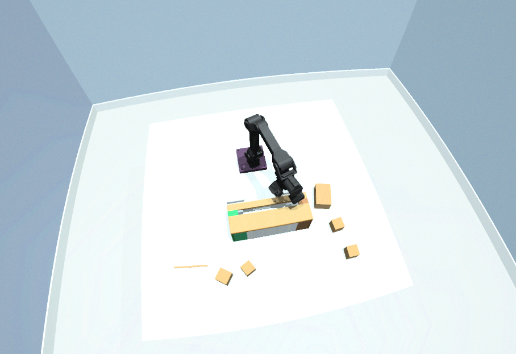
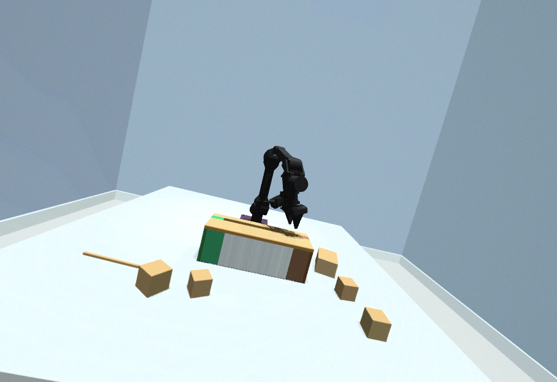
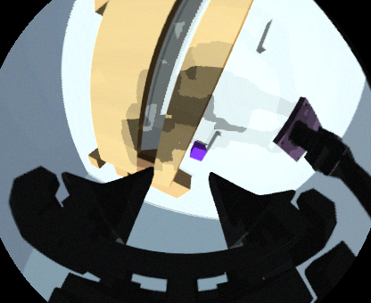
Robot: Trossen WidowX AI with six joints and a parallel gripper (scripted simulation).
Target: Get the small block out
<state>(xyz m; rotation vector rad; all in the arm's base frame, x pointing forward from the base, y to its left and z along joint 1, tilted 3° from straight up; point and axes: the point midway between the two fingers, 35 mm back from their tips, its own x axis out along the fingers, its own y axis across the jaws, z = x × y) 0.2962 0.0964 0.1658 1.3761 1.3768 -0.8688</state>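
The purple block is 30 mm behind my gripper tip, 50 mm to the left of it and 130 mm below it. The rest, counted from my gripper tip: box (20 mm ahead, 130 mm to the right, 80 mm below); then thin wooden stick (170 mm ahead, 570 mm to the right, 140 mm below); then tan block (20 mm ahead, 170 mm to the left, 120 mm below).
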